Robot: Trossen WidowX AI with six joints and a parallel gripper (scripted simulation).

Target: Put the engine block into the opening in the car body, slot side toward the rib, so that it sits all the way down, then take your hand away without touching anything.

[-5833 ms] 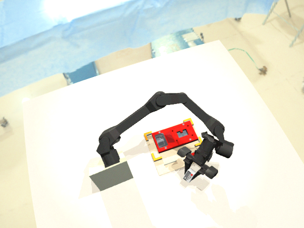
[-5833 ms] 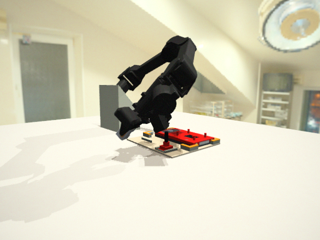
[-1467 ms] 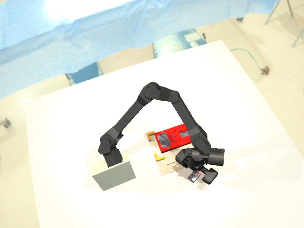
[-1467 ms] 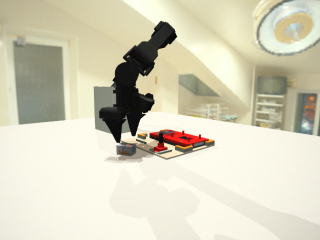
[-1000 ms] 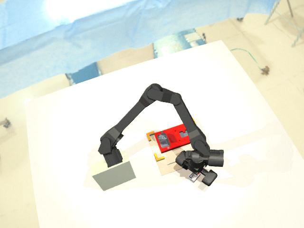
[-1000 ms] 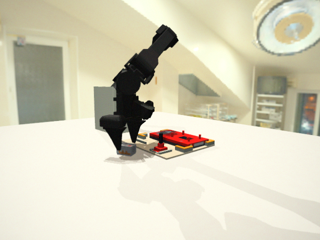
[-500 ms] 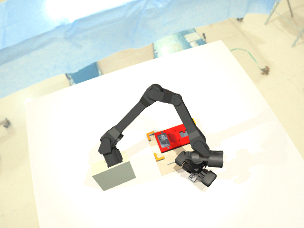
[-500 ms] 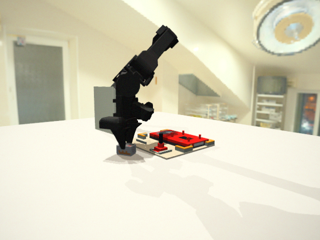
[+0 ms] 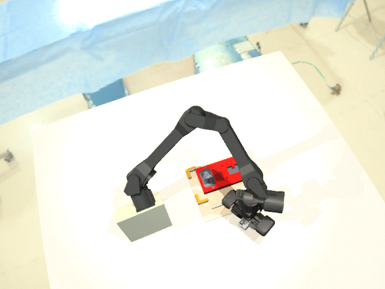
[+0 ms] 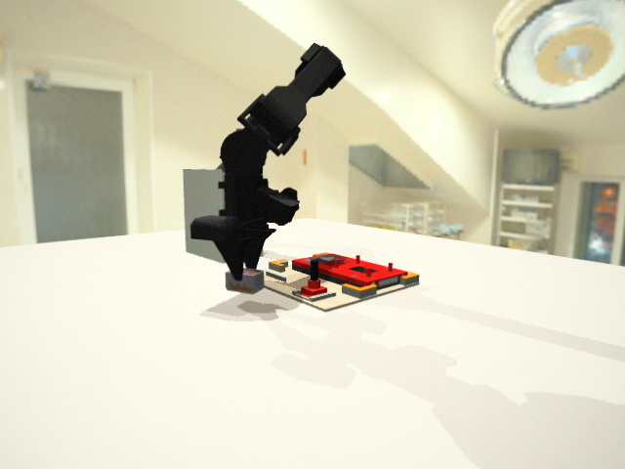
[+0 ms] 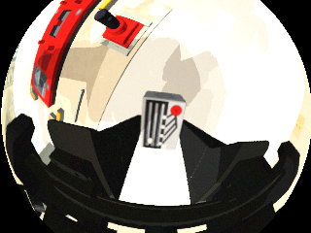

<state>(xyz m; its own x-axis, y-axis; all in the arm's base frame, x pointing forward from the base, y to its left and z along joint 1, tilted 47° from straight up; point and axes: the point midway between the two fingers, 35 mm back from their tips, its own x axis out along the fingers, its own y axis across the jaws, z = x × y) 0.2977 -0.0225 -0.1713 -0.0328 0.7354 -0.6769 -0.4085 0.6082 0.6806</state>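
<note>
The black post is 6 cm ahead of my gripper tip and 8 cm to the left of it. Round my gripper tip: engine block: 1 cm below.
</note>
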